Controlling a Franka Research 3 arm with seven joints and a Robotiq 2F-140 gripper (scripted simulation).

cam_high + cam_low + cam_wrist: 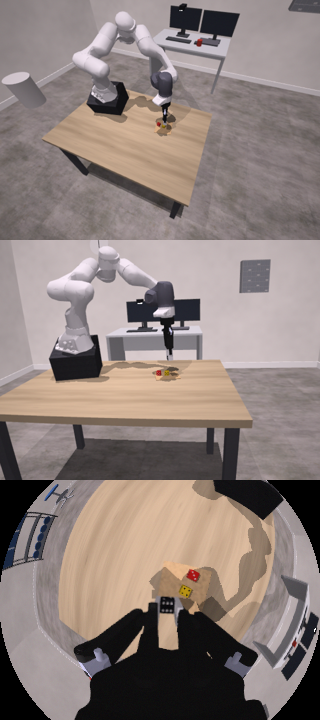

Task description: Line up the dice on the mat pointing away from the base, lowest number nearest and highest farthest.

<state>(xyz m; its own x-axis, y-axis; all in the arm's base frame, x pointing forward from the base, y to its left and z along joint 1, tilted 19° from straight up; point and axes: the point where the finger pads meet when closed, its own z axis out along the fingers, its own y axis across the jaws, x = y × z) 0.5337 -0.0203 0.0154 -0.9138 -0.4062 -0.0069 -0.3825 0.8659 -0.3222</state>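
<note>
Right now the yellow die is 20 mm behind my hand, 40 mm to the left of it and 130 mm below it. The rest, counted from my hand: black die (20 mm below); then red die (70 mm behind, 40 mm to the left, 130 mm below); then tan mat (20 mm behind, 40 mm to the left, 140 mm below).
</note>
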